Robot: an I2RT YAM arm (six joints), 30 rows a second.
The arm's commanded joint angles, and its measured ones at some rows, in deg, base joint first. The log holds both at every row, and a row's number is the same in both.
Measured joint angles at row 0:
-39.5 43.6 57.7 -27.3 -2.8 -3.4
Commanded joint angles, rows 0 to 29:
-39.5 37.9 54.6 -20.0 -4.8 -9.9
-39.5 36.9 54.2 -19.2 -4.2 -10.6
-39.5 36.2 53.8 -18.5 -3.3 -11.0
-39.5 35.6 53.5 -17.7 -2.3 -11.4
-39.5 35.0 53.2 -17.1 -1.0 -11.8
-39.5 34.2 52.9 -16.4 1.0 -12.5
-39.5 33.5 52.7 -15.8 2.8 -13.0
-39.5 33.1 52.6 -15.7 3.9 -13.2
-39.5 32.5 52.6 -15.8 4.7 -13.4
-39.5 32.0 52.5 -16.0 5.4 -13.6
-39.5 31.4 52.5 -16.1 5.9 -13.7
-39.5 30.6 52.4 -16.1 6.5 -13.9
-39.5 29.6 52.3 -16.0 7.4 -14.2
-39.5 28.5 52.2 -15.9 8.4 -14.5
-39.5 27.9 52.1 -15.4 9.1 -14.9
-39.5 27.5 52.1 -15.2 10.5 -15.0
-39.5 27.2 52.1 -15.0 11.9 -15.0
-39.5 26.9 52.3 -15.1 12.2 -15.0
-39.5 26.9 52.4 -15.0 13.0 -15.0
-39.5 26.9 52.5 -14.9 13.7 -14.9
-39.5 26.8 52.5 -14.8 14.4 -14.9
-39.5 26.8 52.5 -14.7 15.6 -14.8
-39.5 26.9 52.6 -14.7 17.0 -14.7
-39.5 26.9 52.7 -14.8 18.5 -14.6
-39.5 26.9 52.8 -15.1 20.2 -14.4
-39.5 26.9 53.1 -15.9 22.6 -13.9
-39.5 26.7 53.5 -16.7 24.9 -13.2
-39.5 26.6 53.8 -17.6 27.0 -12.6
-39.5 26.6 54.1 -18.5 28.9 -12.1
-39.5 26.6 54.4 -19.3 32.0 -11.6
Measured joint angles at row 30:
-39.5 26.9 52.1 -18.4 20.3 -13.3
